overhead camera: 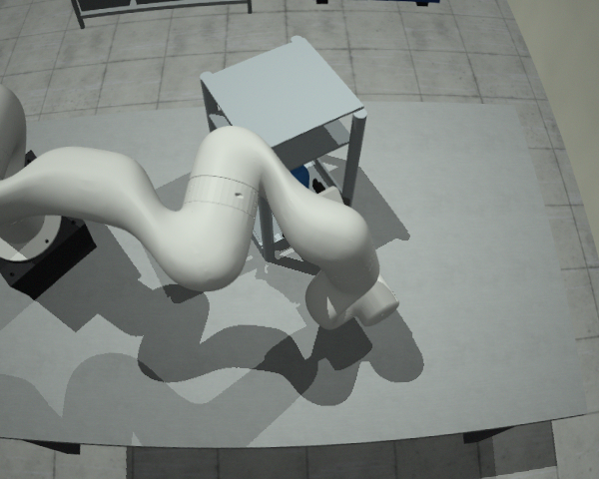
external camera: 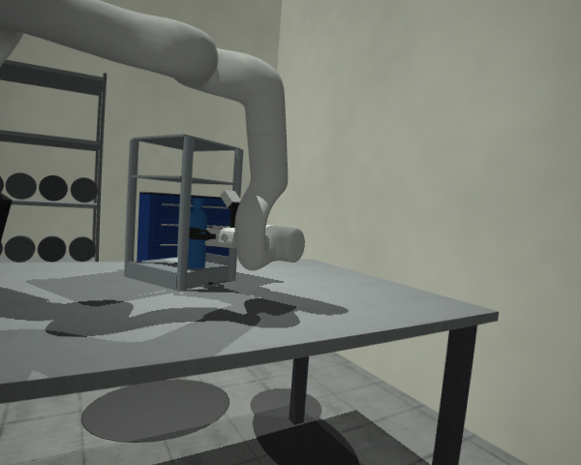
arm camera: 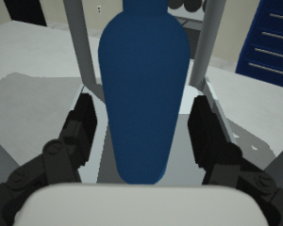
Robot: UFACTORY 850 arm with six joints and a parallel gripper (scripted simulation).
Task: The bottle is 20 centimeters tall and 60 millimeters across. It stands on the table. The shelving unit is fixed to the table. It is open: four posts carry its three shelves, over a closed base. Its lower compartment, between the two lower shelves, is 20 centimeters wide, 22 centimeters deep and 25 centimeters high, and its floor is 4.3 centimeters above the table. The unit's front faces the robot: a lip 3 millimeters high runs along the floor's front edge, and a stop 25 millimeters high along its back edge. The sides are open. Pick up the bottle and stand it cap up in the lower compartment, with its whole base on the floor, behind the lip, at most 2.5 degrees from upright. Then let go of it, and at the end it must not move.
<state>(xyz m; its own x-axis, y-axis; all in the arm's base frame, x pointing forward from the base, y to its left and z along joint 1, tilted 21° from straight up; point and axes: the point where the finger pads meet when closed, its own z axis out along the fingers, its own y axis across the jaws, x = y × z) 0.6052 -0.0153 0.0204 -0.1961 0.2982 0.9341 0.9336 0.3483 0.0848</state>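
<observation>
Right now the blue bottle is 30 mm above my hand, 20 mm to the left of it and 10 mm behind it. The rest, counted from my hand: grey shelving unit (80 mm to the left, 60 mm above, 20 mm behind).
</observation>
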